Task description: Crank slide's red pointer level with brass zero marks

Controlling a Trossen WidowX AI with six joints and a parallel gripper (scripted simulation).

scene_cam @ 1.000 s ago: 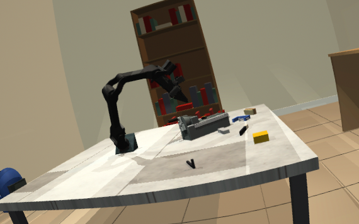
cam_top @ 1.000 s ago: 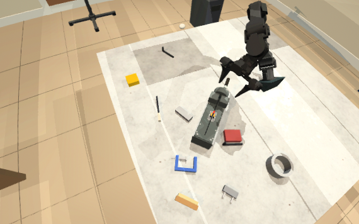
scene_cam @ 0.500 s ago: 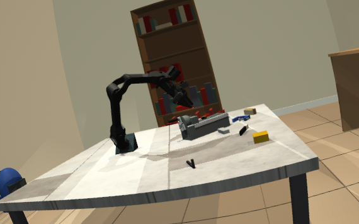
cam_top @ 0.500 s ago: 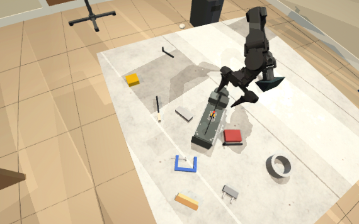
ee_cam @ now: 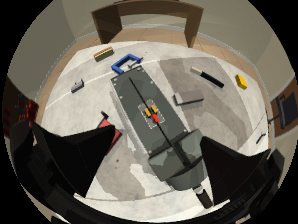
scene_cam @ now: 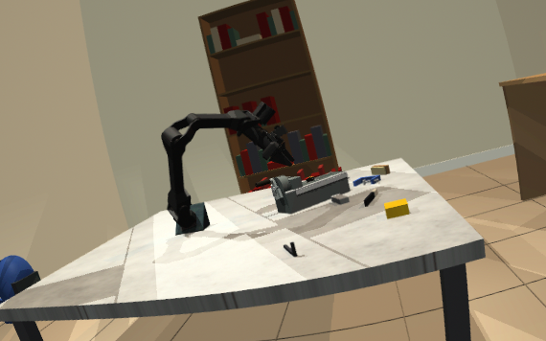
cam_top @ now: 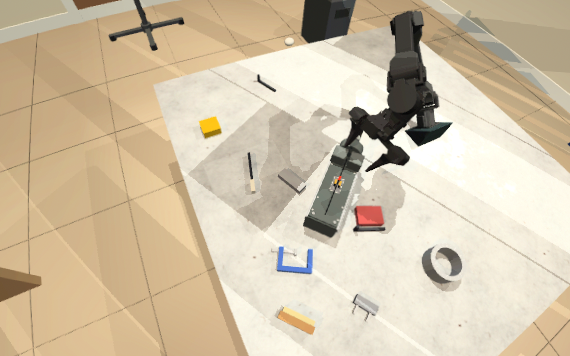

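Right now my gripper tip is 110 mm past the crank handle, 80 mm to the left of it and 30 mm above it. Round my gripper tip: grey block (140 mm below, 130 mm ahead, 90 mm to the right); red pointer (70 mm below, 40 mm ahead); red block (140 mm below, 130 mm to the left).
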